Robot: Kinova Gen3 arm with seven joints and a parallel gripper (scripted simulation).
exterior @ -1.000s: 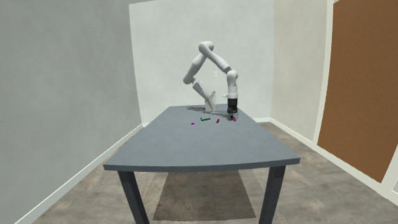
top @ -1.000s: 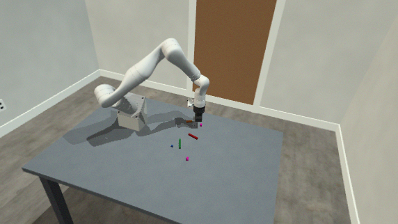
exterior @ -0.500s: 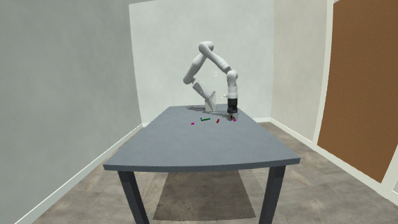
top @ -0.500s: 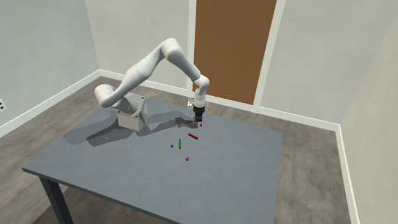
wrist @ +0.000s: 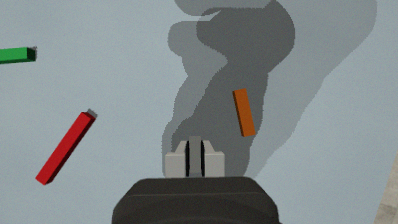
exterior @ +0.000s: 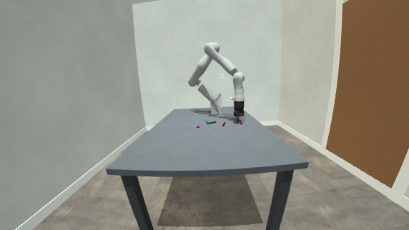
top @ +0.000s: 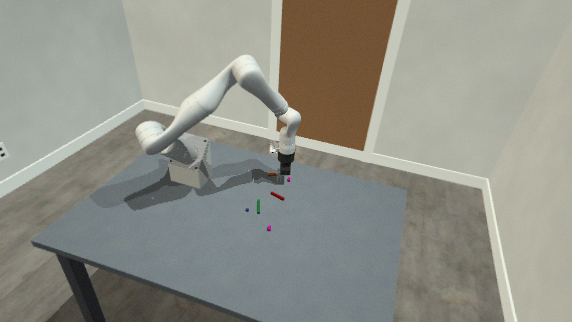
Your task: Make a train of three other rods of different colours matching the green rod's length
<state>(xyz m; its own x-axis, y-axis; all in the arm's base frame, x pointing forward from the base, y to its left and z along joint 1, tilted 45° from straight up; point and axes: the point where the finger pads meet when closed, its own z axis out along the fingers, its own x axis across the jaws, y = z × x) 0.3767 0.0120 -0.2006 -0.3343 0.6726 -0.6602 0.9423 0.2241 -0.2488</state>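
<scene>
Right now the orange rod is 5 cm behind my hand, 3 cm to the left of it and 1 cm below it. Round my hand: red rod: 3 cm ahead, 11 cm to the right, 1 cm below; then grey rod: 1 cm below; then green rod: 2 cm behind, 20 cm to the right, 1 cm below.
</scene>
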